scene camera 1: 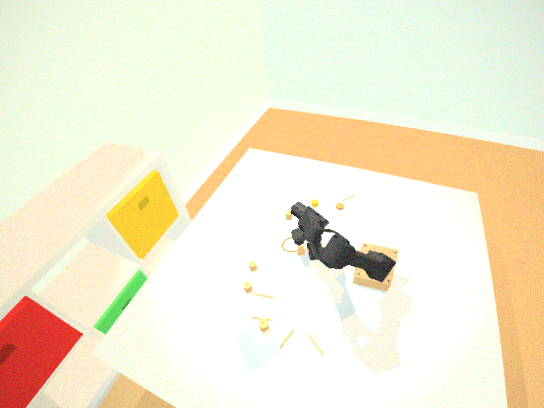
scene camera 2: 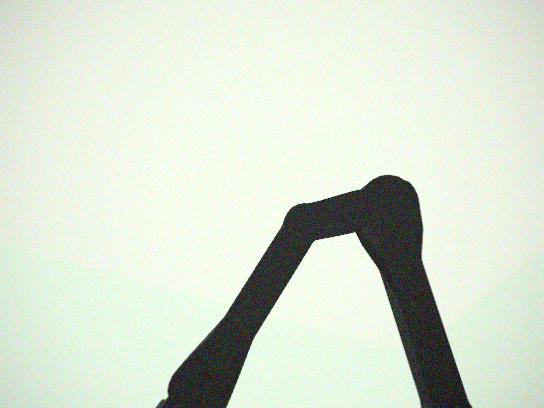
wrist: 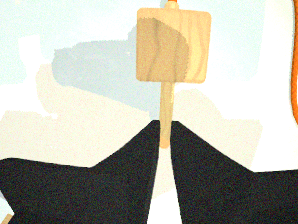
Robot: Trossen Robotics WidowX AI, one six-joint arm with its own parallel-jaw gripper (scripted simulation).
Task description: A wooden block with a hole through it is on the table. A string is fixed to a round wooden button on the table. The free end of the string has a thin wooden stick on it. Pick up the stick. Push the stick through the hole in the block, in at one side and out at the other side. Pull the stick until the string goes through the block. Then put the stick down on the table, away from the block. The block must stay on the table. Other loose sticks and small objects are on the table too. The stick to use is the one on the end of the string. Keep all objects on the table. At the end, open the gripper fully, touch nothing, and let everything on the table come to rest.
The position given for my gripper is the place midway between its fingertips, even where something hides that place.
In view: my gripper (wrist: 164, 127) and a square wooden block (wrist: 175, 48).
Scene camera 2 does not show the square wooden block: it is out of frame.
